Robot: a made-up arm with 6 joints. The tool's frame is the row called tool. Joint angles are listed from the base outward. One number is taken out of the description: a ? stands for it. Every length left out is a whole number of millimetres.
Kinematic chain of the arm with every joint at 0, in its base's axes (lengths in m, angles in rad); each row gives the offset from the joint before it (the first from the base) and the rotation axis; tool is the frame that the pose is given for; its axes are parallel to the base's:
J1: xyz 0.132 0 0.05 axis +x
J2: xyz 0 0.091 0.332 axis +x
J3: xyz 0 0.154 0.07 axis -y
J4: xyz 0.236 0 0.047 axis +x
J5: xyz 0 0.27 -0.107 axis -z
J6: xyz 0.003 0.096 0 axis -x
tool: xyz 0 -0.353 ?
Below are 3 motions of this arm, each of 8 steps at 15 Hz.
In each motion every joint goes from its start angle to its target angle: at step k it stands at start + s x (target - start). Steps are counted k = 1, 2, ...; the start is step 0. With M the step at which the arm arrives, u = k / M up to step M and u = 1 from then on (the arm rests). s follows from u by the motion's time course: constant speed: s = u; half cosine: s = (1 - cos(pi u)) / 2; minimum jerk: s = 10 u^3 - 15 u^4 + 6 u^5.
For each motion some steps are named. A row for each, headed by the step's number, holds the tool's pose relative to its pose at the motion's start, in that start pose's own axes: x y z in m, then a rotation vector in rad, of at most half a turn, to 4 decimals.
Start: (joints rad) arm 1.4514 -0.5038 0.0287 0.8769 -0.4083 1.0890
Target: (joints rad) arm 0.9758 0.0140 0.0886 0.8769 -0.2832 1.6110
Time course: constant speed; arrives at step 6
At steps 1, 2, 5, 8:
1: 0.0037 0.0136 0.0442 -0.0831 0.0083 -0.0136
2: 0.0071 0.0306 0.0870 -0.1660 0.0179 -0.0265
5: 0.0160 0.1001 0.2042 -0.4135 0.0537 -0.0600
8: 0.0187 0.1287 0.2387 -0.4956 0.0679 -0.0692

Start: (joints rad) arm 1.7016 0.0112 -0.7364 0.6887 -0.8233 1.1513
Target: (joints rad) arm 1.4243 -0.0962 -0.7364 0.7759 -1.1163 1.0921
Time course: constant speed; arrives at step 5
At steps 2, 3, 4, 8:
2: 0.0410 0.0362 -0.0390 -0.0784 -0.0272 0.0329
3: 0.0605 0.0524 -0.0602 -0.1175 -0.0395 0.0534
4: 0.0792 0.0674 -0.0824 -0.1564 -0.0508 0.0766
8: 0.0973 0.0812 -0.1056 -0.1949 -0.0609 0.1025

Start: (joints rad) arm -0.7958 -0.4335 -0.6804 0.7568 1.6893 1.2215
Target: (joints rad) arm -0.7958 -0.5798 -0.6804 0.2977 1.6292 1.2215
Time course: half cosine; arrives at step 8
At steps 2, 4, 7, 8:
2: -0.0128 0.0256 -0.0074 0.0184 -0.0269 -0.0778
4: -0.0351 0.0917 -0.0229 0.0571 -0.0898 -0.2674
7: -0.0449 0.1840 -0.0379 0.0948 -0.1668 -0.5185
8: -0.0446 0.1917 -0.0388 0.0973 -0.1729 -0.5394

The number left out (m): -0.105
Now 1 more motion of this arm.
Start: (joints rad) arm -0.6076 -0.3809 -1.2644 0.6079 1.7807 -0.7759
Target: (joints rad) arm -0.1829 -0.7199 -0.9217 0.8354 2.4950 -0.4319
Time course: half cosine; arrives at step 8
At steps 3, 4, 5, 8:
3: -0.0275 0.0336 0.0820 -0.0646 -0.0176 -0.1672
4: -0.0447 0.0567 0.1357 -0.1178 -0.0145 -0.2725
5: -0.0606 0.0823 0.1917 -0.1809 -0.0017 -0.3772
8: -0.0801 0.1296 0.2861 -0.3029 0.0365 -0.5412

